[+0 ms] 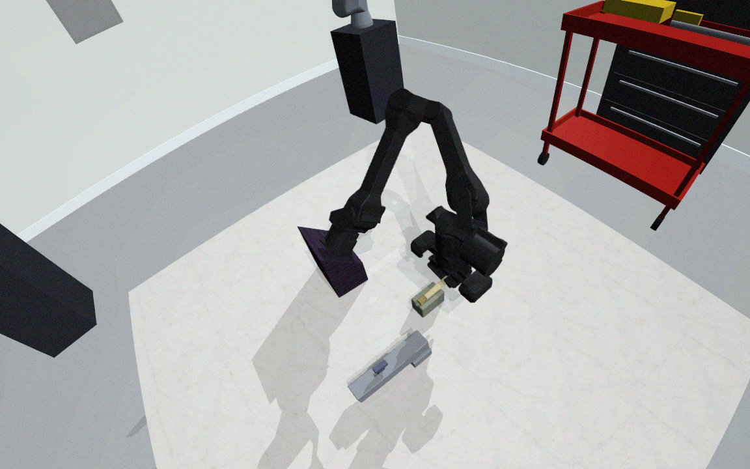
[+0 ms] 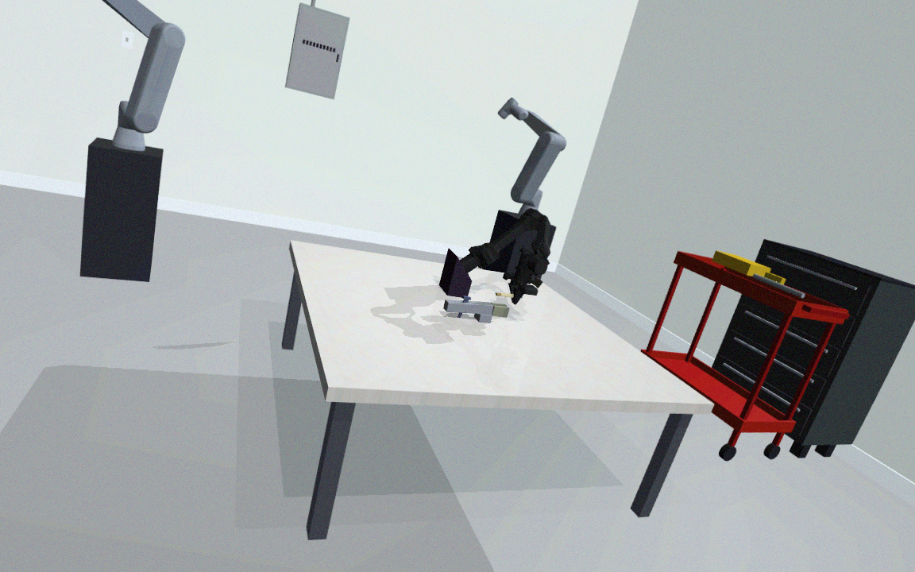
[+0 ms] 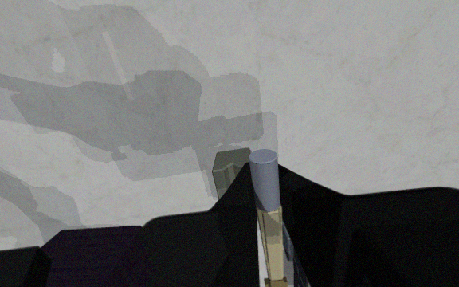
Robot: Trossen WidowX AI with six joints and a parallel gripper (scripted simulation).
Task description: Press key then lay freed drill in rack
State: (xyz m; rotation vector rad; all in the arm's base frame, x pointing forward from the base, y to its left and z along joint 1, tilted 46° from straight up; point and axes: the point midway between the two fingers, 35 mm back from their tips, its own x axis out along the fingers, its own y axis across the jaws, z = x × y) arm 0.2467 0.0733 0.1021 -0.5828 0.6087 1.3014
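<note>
Now: the rack 40 mm to the right of my gripper tip, 40 mm below it and 30 mm behind it. Also, from my gripper tip: drill 40 mm to the right, 30 mm above; then grey holder block 220 mm to the right, 30 mm ahead, 20 mm below; then blue key 240 mm to the right, 30 mm ahead, 10 mm below.
</note>
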